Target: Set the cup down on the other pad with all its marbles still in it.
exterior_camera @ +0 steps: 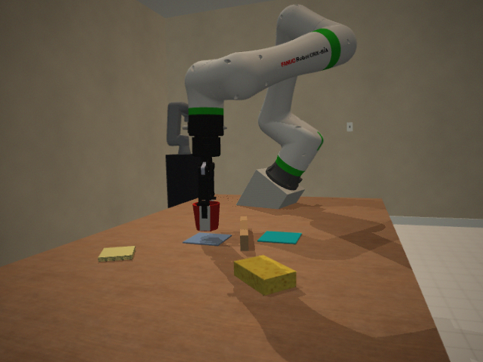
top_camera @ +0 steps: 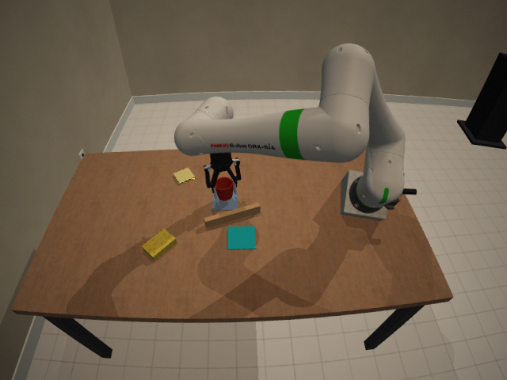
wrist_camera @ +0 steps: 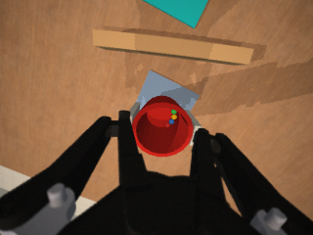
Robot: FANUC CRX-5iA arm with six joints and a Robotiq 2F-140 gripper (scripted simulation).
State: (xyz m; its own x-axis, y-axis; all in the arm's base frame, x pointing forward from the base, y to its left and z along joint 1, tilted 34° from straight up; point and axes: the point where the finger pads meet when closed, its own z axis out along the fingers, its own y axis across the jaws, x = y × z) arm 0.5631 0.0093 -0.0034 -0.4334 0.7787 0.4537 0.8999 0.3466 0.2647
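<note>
The teal pad lies 9 cm behind my hand, 18 cm to the left of it and 7 cm below it. The rest, counted from my hand: wooden rail: 5 cm behind, 9 cm to the left, 5 cm below; red cup: 2 cm below; thin yellow sponge: 21 cm ahead, 12 cm to the right, 6 cm below.
</note>
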